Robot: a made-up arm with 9 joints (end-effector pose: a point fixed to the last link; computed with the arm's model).
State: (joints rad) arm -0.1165 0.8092 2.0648 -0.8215 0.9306 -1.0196 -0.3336 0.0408 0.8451
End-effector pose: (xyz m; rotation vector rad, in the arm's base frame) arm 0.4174 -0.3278 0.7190 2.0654 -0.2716 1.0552
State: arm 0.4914 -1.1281 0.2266 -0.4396 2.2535 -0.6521 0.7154 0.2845 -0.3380
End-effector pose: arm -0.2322 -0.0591 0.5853 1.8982 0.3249 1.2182
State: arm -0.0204 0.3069 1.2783 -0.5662 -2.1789 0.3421 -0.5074 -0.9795 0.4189
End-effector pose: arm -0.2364 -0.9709 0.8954 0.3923 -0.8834 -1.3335
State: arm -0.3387 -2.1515 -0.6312 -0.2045 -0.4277 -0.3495 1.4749 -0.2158 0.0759
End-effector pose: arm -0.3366 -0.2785 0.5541 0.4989 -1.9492 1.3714
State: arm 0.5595 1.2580 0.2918 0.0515 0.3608 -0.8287 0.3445 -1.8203 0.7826
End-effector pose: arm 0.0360 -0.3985 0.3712 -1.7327 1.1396 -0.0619
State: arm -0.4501 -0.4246 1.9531 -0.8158 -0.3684 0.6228 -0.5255 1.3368 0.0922
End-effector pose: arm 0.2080 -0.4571 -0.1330 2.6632 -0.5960 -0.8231
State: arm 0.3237 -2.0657 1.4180 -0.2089 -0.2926 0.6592 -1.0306 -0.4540 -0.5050
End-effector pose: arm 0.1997 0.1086 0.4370 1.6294 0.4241 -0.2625
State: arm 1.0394 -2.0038 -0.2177 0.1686 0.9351 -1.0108 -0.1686 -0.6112 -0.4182
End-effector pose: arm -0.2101 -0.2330 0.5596 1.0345 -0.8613 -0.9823
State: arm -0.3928 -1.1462 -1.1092 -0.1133 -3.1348 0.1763 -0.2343 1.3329 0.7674
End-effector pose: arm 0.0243 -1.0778 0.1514 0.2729 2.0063 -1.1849
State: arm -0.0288 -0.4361 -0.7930 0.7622 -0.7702 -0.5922 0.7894 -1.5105 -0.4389
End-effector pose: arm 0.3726 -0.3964 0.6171 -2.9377 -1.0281 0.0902
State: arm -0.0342 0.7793 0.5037 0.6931 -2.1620 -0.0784 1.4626 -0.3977 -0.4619
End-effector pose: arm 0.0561 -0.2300 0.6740 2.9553 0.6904 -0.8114
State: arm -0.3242 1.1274 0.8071 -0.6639 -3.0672 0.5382 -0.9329 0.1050 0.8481
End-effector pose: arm -0.2156 -0.8329 0.7590 1.2276 -2.5571 0.5038
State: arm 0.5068 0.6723 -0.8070 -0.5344 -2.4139 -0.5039 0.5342 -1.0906 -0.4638
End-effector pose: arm -0.3061 0.4163 0.5975 1.0205 2.4307 -0.6934
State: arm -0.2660 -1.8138 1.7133 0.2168 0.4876 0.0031 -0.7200 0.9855 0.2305
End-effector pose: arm -0.3646 0.3571 0.2805 -2.0161 -1.1654 0.8094
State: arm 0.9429 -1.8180 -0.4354 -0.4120 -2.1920 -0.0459 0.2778 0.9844 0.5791
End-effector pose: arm -1.0469 0.0720 -0.0466 -0.9702 -2.6566 0.1859
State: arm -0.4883 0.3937 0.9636 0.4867 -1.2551 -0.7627 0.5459 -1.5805 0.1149
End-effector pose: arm 0.5128 -0.1617 1.0668 -1.6223 -0.9681 -0.5012
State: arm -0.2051 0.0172 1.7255 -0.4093 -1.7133 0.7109 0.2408 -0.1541 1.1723
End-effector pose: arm 0.1309 -0.8799 0.5892 1.4554 -0.6077 0.1911
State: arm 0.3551 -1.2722 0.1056 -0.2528 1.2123 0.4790 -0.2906 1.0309 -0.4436
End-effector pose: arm 0.1446 -0.2950 0.2961 1.1440 0.2659 0.2729
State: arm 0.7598 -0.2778 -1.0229 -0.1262 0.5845 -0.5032 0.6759 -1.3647 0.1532
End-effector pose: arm -0.5578 -0.1185 0.1682 -1.3744 0.8146 1.1016
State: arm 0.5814 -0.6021 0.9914 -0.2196 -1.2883 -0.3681 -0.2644 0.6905 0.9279
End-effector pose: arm -0.9895 -0.5108 0.1514 0.5131 -2.6013 -0.0819
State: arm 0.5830 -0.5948 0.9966 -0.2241 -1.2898 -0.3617 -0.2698 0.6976 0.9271
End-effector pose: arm -0.9895 -0.5087 0.1485 0.5115 -2.6080 -0.0811
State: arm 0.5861 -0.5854 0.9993 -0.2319 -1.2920 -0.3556 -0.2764 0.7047 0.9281
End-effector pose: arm -0.9901 -0.5078 0.1468 0.5052 -2.6159 -0.0717
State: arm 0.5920 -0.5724 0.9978 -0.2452 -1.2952 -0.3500 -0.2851 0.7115 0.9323
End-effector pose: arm -0.9920 -0.5087 0.1471 0.4911 -2.6253 -0.0479
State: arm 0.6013 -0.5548 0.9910 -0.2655 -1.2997 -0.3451 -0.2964 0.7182 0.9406
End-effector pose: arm -0.9952 -0.5122 0.1502 0.4675 -2.6360 -0.0051
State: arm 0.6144 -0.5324 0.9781 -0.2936 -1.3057 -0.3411 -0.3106 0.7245 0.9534
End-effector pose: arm -0.9999 -0.5190 0.1568 0.4339 -2.6469 0.0588
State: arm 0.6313 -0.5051 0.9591 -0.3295 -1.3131 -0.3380 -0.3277 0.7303 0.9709
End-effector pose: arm -1.0059 -0.5295 0.1678 0.3915 -2.6553 0.1442
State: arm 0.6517 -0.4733 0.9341 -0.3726 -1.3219 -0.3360 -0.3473 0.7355 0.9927
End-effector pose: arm -1.0132 -0.5438 0.1843 0.3425 -2.6585 0.2500
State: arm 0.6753 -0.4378 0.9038 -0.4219 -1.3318 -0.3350 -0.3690 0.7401 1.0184
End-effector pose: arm -1.0214 -0.5617 0.2071 0.2899 -2.6534 0.3734
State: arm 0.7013 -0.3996 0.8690 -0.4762 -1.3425 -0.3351 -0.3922 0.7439 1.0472
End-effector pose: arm -1.0298 -0.5826 0.2369 0.2374 -2.6378 0.5103
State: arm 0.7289 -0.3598 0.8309 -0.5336 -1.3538 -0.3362 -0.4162 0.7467 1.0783
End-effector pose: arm -1.0378 -0.6052 0.2739 0.1887 -2.6102 0.6548
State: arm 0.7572 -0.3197 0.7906 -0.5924 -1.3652 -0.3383 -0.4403 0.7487 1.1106
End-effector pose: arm -1.0447 -0.6283 0.3176 0.1468 -2.5711 0.8015
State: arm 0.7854 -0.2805 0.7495 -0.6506 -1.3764 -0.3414 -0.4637 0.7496 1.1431
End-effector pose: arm -1.0496 -0.6502 0.3665 0.1138 -2.5221 0.9443
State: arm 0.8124 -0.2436 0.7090 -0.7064 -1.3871 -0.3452 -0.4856 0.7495 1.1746
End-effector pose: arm -1.0520 -0.6696 0.4183 0.0905 -2.4664 1.0776
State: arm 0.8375 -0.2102 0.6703 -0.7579 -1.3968 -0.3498 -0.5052 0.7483 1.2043
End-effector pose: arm -1.0519 -0.6858 0.4705 0.0765 -2.4076 1.1976
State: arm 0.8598 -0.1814 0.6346 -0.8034 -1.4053 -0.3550 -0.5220 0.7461 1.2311
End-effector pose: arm -1.0494 -0.6983 0.5200 0.0701 -2.3499 1.3008
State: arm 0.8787 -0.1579 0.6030 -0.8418 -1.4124 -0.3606 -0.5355 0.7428 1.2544
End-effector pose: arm -1.0454 -0.7072 0.5644 0.0691 -2.2967 1.3857
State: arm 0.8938 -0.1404 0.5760 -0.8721 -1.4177 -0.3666 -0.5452 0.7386 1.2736
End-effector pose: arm -1.0409 -0.7132 0.6019 0.0713 -2.2507 1.4522
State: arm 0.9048 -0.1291 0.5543 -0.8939 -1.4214 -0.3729 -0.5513 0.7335 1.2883
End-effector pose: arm -1.0369 -0.7166 0.6307 0.0740 -2.2145 1.5003
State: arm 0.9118 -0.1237 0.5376 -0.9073 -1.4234 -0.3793 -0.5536 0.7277 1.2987
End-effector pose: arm -1.0341 -0.7182 0.6513 0.0760 -2.1876 1.5320
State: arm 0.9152 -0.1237 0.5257 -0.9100 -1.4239 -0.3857 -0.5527 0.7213 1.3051
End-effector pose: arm -1.0346 -0.7170 0.6636 0.0750 -2.1699 1.5458
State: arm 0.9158 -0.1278 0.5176 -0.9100 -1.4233 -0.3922 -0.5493 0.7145 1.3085
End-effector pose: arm -1.0349 -0.7163 0.6698 0.0735 -2.1602 1.5522
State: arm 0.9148 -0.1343 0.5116 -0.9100 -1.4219 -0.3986 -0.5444 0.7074 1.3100
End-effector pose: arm -1.0343 -0.7166 0.6728 0.0727 -2.1553 1.5556
